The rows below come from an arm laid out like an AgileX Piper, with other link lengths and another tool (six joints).
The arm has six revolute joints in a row. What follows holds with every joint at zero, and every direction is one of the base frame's.
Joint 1 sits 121.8 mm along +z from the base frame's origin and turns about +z.
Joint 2 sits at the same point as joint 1 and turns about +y.
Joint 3 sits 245.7 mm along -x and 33.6 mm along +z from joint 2 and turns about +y.
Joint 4 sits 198.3 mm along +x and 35 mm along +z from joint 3 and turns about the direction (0.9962, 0, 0.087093).
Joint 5 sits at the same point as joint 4 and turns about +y.
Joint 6 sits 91.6 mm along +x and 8 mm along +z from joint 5 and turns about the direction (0.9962, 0, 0.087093).
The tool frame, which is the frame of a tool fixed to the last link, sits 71.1 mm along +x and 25 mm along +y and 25.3 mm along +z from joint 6; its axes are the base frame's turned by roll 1.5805, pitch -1.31 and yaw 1.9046 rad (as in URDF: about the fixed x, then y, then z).
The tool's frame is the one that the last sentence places.
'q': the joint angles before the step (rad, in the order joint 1, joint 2, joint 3, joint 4, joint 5, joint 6). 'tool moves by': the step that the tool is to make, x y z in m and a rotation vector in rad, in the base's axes. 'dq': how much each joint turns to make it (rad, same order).
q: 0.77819, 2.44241, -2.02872, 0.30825, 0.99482, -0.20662
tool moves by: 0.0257, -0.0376, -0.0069, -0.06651, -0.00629, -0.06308
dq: -0.08407, -0.02153, 0.05122, -0.05812, 0.01041, 0.00128
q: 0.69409, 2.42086, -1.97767, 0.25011, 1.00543, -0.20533
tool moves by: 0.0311, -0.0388, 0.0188, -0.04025, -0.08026, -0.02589
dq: -0.09129, -0.05851, 0.01059, -0.07690, 0.01548, -0.03887
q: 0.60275, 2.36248, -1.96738, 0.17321, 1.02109, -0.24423
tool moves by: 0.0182, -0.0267, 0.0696, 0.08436, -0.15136, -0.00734
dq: -0.07958, -0.17322, 0.03764, 0.01994, -0.02462, -0.08669
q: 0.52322, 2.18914, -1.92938, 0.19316, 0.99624, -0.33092
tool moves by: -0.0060, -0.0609, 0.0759, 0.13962, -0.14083, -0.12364
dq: -0.14754, -0.31561, 0.25609, 0.10651, -0.11620, -0.07752
